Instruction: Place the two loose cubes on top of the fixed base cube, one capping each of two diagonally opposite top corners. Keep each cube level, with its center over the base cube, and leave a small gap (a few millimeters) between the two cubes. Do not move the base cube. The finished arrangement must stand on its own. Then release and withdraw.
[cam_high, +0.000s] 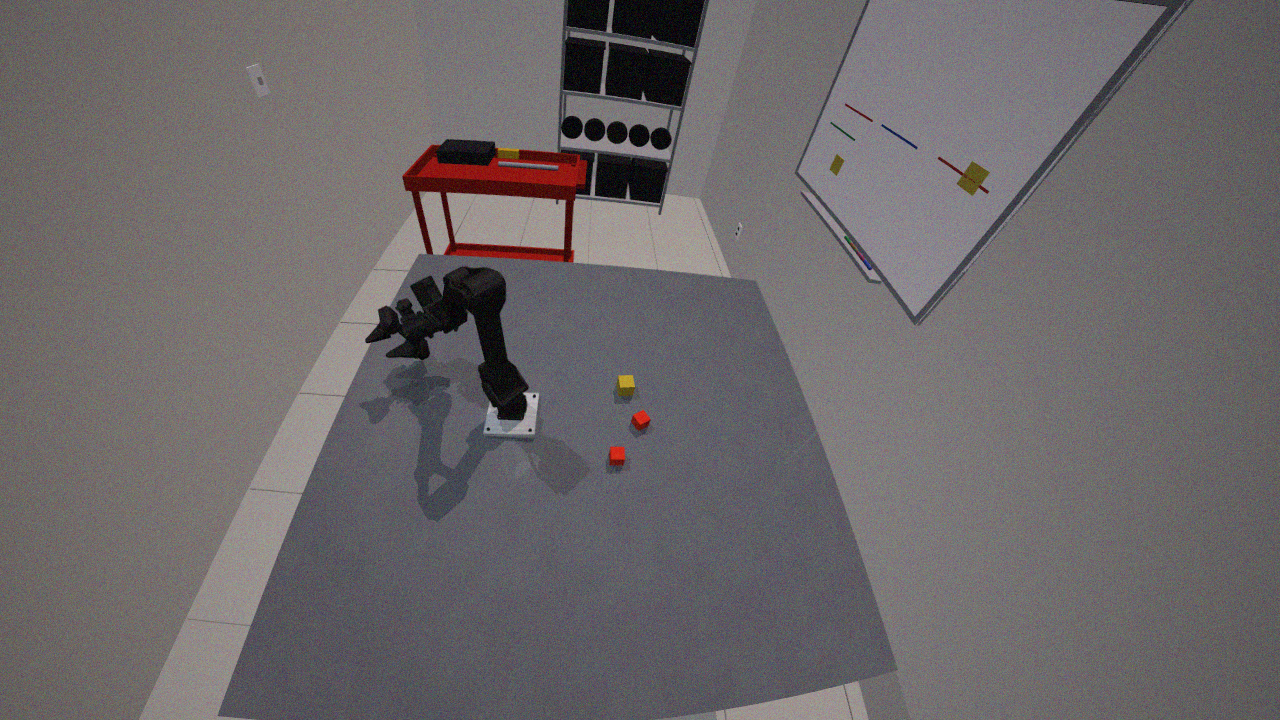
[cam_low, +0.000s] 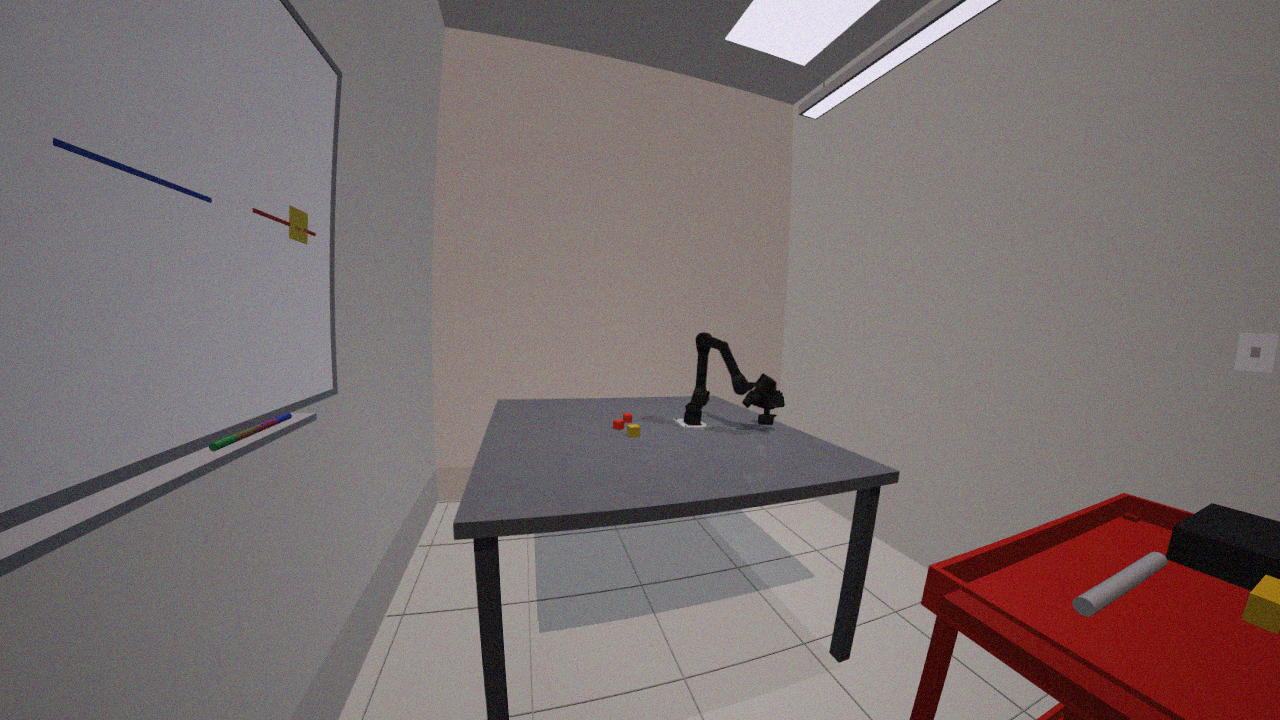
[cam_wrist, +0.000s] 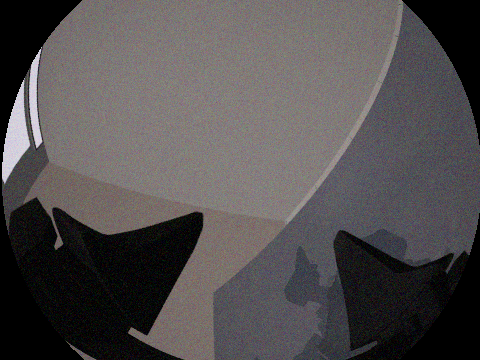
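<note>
The yellow base cube is 65 cm ahead of my gripper tip and 8 cm below it.
</note>
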